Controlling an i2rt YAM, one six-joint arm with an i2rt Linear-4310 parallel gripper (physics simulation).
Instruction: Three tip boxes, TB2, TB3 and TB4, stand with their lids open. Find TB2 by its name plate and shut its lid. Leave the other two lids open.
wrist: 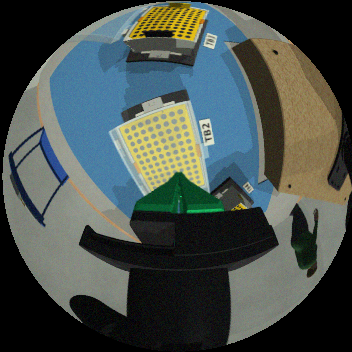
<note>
In view: my gripper (178, 176) and a clear lid (153, 146).
</note>
